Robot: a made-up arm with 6 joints.
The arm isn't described. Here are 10 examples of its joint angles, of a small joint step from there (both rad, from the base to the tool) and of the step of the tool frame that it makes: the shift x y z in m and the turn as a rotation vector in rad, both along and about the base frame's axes.
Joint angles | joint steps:
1: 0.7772 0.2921 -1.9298 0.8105 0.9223 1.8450 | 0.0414 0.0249 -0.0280 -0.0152 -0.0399 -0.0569
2: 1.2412 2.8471 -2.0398 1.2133 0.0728 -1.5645 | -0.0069 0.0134 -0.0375 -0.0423 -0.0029 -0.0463
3: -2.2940 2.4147 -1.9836 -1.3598 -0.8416 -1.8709 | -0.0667 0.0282 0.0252 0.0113 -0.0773 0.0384
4: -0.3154 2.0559 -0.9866 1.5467 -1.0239 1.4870 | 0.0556 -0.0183 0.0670 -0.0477 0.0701 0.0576
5: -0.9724 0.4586 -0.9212 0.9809 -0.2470 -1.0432 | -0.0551 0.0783 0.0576 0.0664 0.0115 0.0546
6: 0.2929 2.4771 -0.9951 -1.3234 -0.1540 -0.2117 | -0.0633 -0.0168 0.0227 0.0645 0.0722 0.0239
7: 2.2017 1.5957 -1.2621 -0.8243 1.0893 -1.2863 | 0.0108 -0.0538 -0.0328 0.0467 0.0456 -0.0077
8: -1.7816 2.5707 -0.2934 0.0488 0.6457 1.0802 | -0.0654 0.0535 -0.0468 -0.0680 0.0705 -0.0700
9: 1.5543 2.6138 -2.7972 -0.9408 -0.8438 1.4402 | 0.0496 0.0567 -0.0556 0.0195 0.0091 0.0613
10: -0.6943 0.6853 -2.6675 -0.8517 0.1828 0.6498 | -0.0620 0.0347 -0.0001 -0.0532 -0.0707 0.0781
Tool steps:
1: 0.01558 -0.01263 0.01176 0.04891 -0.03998 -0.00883
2: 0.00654 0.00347 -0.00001 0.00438 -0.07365 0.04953
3: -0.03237 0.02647 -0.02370 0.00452 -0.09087 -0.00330
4: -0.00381 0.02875 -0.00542 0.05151 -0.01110 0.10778
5: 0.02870 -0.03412 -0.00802 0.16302 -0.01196 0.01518
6: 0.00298 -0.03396 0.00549 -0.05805 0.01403 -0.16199
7: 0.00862 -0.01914 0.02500 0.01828 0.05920 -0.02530
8: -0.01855 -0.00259 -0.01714 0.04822 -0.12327 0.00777
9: -0.03377 0.00756 -0.02377 -0.04358 0.05259 0.08492
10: 0.03420 0.01173 0.01525 -0.05239 0.02059 -0.06241
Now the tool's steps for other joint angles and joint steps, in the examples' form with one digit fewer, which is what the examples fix.
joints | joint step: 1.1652 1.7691 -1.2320 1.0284 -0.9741 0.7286 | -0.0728 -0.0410 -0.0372 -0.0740 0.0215 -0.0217
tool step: 0.0201 -0.0239 0.0299 0.0140 -0.0906 -0.0307
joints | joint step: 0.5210 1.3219 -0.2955 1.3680 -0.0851 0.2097 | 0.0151 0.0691 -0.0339 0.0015 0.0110 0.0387
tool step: 0.0180 0.0141 -0.0047 0.0106 0.0460 -0.0111
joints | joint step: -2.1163 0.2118 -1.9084 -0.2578 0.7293 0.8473 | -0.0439 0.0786 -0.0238 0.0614 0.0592 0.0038
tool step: 0.0010 -0.0392 0.0334 0.0923 -0.0633 0.0221
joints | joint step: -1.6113 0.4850 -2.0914 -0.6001 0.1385 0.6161 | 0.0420 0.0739 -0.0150 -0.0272 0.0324 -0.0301
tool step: -0.0189 -0.0399 0.0290 0.0876 -0.0218 -0.0134
